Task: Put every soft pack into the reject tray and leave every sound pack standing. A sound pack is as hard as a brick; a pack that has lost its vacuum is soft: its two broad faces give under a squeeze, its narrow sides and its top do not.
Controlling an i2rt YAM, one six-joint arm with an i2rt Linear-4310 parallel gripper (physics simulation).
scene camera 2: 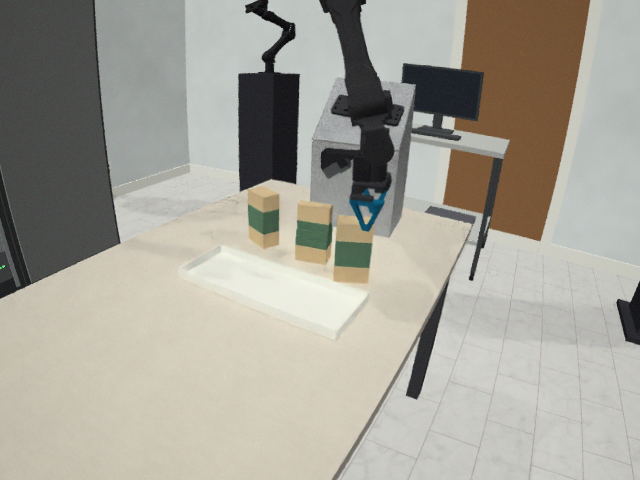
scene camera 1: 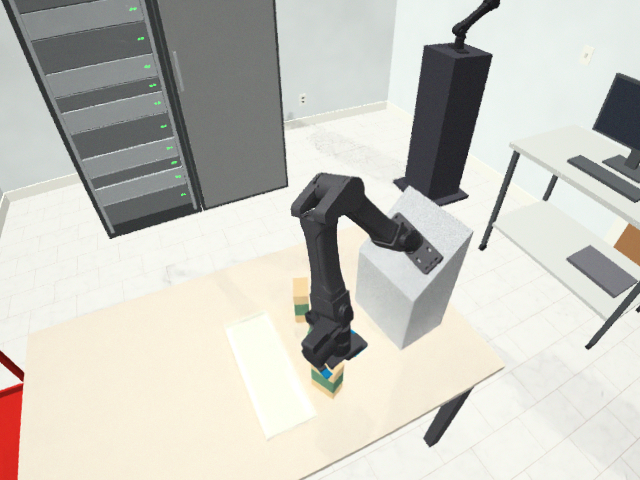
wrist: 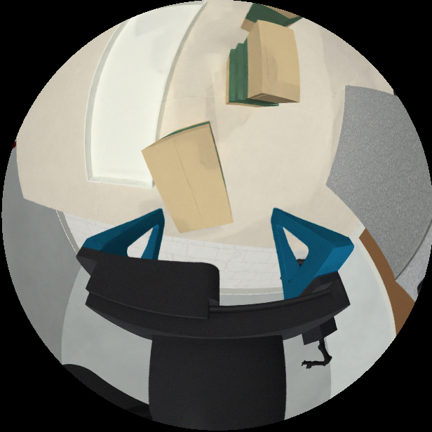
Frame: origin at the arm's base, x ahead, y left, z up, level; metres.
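Seen in the pictures: gripper, fingertip midpoint: (scene camera 2: 369,221) (scene camera 1: 339,366); arm's base, link origin: (scene camera 1: 412,242).
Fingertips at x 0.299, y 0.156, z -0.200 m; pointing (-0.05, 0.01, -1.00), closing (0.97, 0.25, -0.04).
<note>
Pixels of each thing's top centre, then the offset from my fingertips to it. Level surfaces: height alone.
- white reject tray, top centre: (scene camera 2: 268,280) (scene camera 1: 265,366) dx +0.171, dy -0.144, dz -0.112 m
- far pack, top centre: (scene camera 2: 263,191) (scene camera 1: 300,286) dx -0.010, dy -0.296, dz +0.006 m
- tabletop, surface height: dz -0.134 m
Three tan packs with green bands stand upright in a row beside the white reject tray (scene camera 1: 271,372) (scene camera 2: 273,291) (wrist: 135,90). The near pack (scene camera 1: 327,384) (scene camera 2: 353,253) (wrist: 190,180) is turned at an angle in the wrist view. The middle pack (scene camera 2: 313,235) (wrist: 274,60) has an uneven, stepped green band and is mostly hidden by the arm in scene camera 1. The far pack (scene camera 1: 300,294) (scene camera 2: 263,219) (wrist: 270,15) is partly cut off in the wrist view. My gripper (scene camera 1: 342,359) (scene camera 2: 369,224) (wrist: 217,213) is open and empty, close to the near pack's top, with its fingers spread wide.
The grey pedestal (scene camera 1: 385,294) (scene camera 2: 323,178) (wrist: 382,165) bearing the arm stands on the other side of the packs from the tray. The tabletop (scene camera 1: 129,382) (scene camera 2: 155,361) ends close beyond the near pack. A desk with a monitor (scene camera 2: 442,93) stands behind.
</note>
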